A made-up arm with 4 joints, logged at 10 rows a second.
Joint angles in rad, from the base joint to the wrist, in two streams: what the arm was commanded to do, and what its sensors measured. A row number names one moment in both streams.
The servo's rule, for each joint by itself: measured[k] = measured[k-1] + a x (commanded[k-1-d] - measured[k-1]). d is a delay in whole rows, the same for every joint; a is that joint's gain. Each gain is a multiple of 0.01, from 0.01 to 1. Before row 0 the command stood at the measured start. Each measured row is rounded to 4 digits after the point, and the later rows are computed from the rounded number. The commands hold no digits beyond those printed.
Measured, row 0:
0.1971, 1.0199, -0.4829, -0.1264
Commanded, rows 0 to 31:
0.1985, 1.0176, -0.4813, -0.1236
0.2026, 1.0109, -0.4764, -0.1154
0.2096, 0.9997, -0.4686, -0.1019
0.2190, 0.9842, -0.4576, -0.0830
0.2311, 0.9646, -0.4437, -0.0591
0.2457, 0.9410, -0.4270, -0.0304
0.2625, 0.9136, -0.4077, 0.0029
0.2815, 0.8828, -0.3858, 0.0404
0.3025, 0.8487, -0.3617, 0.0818
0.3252, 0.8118, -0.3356, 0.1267
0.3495, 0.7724, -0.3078, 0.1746
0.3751, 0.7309, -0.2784, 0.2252
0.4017, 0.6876, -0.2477, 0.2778
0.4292, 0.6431, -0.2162, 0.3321
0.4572, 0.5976, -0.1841, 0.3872
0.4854, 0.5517, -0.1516, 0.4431
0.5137, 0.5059, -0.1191, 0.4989
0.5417, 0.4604, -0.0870, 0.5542
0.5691, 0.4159, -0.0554, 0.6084
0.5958, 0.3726, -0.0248, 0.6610
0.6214, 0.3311, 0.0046, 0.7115
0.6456, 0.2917, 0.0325, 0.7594
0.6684, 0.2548, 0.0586, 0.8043
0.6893, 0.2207, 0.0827, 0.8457
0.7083, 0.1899, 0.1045, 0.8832
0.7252, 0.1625, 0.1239, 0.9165
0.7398, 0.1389, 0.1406, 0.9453
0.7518, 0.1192, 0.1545, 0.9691
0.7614, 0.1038, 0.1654, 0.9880
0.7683, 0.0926, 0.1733, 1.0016
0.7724, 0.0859, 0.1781, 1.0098
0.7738, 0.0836, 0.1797, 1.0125
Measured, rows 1 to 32:
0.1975, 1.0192, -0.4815, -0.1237
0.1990, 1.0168, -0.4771, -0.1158
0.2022, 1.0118, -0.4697, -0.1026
0.2072, 1.0038, -0.4592, -0.0840
0.2144, 0.9924, -0.4457, -0.0603
0.2238, 0.9775, -0.4294, -0.0319
0.2354, 0.9590, -0.4105, 0.0012
0.2492, 0.9369, -0.3890, 0.0384
0.2652, 0.9113, -0.3652, 0.0796
0.2832, 0.8824, -0.3394, 0.1243
0.3031, 0.8505, -0.3119, 0.1721
0.3247, 0.8158, -0.2828, 0.2225
0.3478, 0.7786, -0.2523, 0.2750
0.3722, 0.7393, -0.2209, 0.3292
0.3977, 0.6982, -0.1889, 0.3843
0.4240, 0.6557, -0.1564, 0.4402
0.4509, 0.6123, -0.1239, 0.4960
0.4781, 0.5682, -0.0918, 0.5513
0.5054, 0.5240, -0.0601, 0.6055
0.5325, 0.4801, -0.0294, 0.6582
0.5592, 0.4369, 0.0002, 0.7088
0.5851, 0.3948, 0.0283, 0.7569
0.6101, 0.3542, 0.0547, 0.8019
0.6339, 0.3155, 0.0791, 0.8435
0.6562, 0.2791, 0.1012, 0.8812
0.6769, 0.2453, 0.1209, 0.9147
0.6958, 0.2144, 0.1380, 0.9438
0.7126, 0.1868, 0.1524, 0.9678
0.7272, 0.1627, 0.1637, 0.9870
0.7395, 0.1424, 0.1721, 1.0009
0.7494, 0.1260, 0.1773, 1.0094
0.7567, 0.1137, 0.1794, 1.0123
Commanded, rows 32 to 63:
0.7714, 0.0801, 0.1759, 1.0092
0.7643, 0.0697, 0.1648, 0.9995
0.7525, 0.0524, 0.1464, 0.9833
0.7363, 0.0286, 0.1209, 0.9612
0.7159, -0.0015, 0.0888, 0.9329
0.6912, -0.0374, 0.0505, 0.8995
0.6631, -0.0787, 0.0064, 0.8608
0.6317, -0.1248, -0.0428, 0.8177
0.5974, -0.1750, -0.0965, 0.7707
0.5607, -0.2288, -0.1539, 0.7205
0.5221, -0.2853, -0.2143, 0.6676
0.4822, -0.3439, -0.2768, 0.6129
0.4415, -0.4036, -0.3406, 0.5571
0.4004, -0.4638, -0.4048, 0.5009
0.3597, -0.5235, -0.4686, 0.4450
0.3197, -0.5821, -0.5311, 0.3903
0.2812, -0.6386, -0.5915, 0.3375
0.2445, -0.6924, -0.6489, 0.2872
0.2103, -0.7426, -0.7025, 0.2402
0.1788, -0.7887, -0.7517, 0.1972
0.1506, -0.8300, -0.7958, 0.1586
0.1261, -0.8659, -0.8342, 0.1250
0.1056, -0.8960, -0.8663, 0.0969
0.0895, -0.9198, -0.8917, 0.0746
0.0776, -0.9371, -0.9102, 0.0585
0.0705, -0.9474, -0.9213, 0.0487
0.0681, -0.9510, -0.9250, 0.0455
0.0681, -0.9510, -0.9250, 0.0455
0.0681, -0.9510, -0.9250, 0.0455
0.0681, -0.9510, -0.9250, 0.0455
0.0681, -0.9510, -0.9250, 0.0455
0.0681, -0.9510, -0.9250, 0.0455
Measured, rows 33 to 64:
0.7611, 0.1040, 0.1764, 1.0094
0.7621, 0.0941, 0.1663, 1.0000
0.7592, 0.0820, 0.1490, 0.9841
0.7523, 0.0665, 0.1246, 0.9623
0.7414, 0.0468, 0.0935, 0.9344
0.7263, 0.0224, 0.0561, 0.9012
0.7073, -0.0069, 0.0129, 0.8628
0.6846, -0.0411, -0.0356, 0.8200
0.6584, -0.0799, -0.0886, 0.7732
0.6291, -0.1231, -0.1454, 0.7231
0.5970, -0.1701, -0.2053, 0.6704
0.5626, -0.2205, -0.2675, 0.6158
0.5263, -0.2736, -0.3311, 0.5600
0.4885, -0.3288, -0.3952, 0.5039
0.4499, -0.3853, -0.4591, 0.4479
0.4108, -0.4424, -0.5217, 0.3932
0.3719, -0.4993, -0.5824, 0.3403
0.3337, -0.5553, -0.6403, 0.2899
0.2967, -0.6096, -0.6944, 0.2427
0.2613, -0.6615, -0.7443, 0.1995
0.2281, -0.7104, -0.7891, 0.1606
0.1975, -0.7555, -0.8283, 0.1268
0.1699, -0.7962, -0.8614, 0.0984
0.1458, -0.8320, -0.8878, 0.0758
0.1253, -0.8625, -0.9073, 0.0594
0.1089, -0.8871, -0.9195, 0.0492
0.0967, -0.9056, -0.9243, 0.0457
0.0881, -0.9188, -0.9249, 0.0455
0.0821, -0.9281, -0.9250, 0.0455
0.0779, -0.9347, -0.9250, 0.0455
0.0750, -0.9394, -0.9250, 0.0455
0.0729, -0.9428, -0.9250, 0.0455

